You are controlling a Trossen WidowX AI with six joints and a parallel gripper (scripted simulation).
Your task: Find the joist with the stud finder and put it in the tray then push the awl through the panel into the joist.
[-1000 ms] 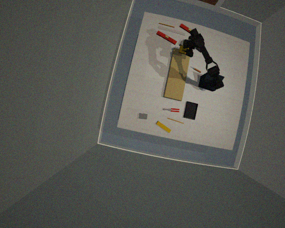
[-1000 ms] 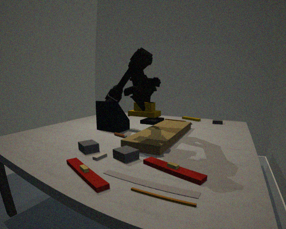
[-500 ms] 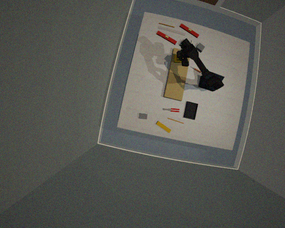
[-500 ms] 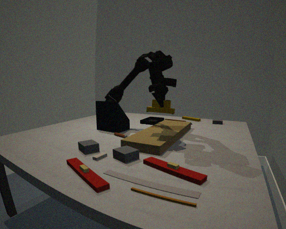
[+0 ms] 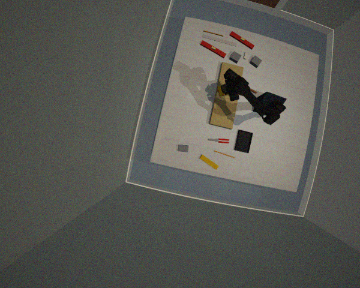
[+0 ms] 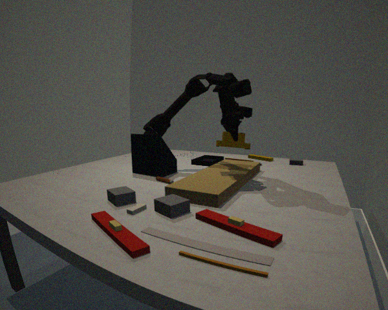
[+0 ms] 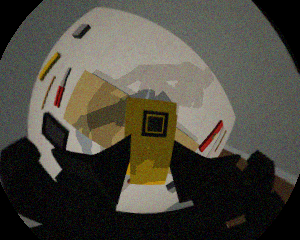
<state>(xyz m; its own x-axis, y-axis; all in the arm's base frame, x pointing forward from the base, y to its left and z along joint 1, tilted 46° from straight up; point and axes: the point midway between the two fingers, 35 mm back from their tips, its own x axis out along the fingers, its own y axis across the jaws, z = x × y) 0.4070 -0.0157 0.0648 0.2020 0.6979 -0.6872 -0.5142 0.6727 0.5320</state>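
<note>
Now: the black tray 280 mm behind my gripper tip, 300 mm to the left of it and 150 mm below it. Round my gripper tip: awl (210 mm behind, 130 mm to the right, 150 mm below); then pale ruler (130 mm ahead, 480 mm to the right, 160 mm below); then yellow stud finder (10 mm ahead, 10 mm to the left, 20 mm above).
</note>
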